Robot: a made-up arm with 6 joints.
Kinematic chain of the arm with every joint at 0, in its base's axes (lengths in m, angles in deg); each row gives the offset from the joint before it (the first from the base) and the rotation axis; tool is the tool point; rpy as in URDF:
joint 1: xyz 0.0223 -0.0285 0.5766 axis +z
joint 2: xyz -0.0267 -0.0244 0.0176 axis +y
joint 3: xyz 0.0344 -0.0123 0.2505 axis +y
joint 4: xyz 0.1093 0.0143 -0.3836 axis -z
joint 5: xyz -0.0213 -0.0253 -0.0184 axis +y
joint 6: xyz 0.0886 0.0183 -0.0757 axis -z
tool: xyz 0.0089 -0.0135 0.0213 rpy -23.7 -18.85 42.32
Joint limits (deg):
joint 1: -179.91..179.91
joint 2: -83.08..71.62
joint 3: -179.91..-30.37
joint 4: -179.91..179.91
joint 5: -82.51..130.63
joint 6: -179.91..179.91
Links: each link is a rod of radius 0.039 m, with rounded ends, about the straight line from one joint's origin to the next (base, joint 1, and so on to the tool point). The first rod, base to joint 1, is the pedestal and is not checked.
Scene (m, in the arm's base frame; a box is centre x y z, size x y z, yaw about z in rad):
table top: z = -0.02
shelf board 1: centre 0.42 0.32 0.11 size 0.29 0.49 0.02 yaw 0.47
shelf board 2: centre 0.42 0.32 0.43 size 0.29 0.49 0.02 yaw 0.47
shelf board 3: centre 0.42 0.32 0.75 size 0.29 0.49 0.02 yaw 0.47
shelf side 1: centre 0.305 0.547 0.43 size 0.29 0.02 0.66 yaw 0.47
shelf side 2: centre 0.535 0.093 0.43 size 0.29 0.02 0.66 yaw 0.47
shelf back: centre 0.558 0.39 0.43 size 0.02 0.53 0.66 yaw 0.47
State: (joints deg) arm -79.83 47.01 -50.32 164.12 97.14 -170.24
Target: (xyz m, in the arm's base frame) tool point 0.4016 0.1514 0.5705
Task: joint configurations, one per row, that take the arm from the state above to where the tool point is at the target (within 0.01 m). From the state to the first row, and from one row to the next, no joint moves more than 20 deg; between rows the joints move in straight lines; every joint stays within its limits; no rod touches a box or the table.
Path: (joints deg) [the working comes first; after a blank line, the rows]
Joints at the target: 19.20 1.37 -33.90 137.34 118.32 -174.56
Straight joint move there: touches shelf side 2.

1: -67.38 38.29 -45.33 148.24 101.28 -172.66
2: -54.93 29.57 -40.34 132.37 105.42 -175.08
3: -42.49 20.85 -35.36 116.49 109.56 -177.49
4: -30.04 12.13 -30.37 100.61 113.70 -179.91
5: -18.12 4.31 -30.37 81.44 117.93 -179.91
6: -6.21 -3.52 -30.37 62.26 122.17 -179.91
7: 5.70 -11.34 -30.37 43.09 126.40 -179.91
8: 17.62 -19.17 -30.37 23.92 130.63 -179.91
9: 17.88 -15.75 -30.96 42.82 128.58 -179.02
10: 18.14 -12.32 -31.55 61.72 126.53 -178.13
11: 18.41 -8.90 -32.13 80.63 124.48 -177.24
12: 18.67 -5.48 -32.72 99.53 122.43 -176.34
13: 18.93 -2.05 -33.31 118.44 120.37 -175.45
14: 19.20 1.37 -33.90 137.34 118.32 -174.56

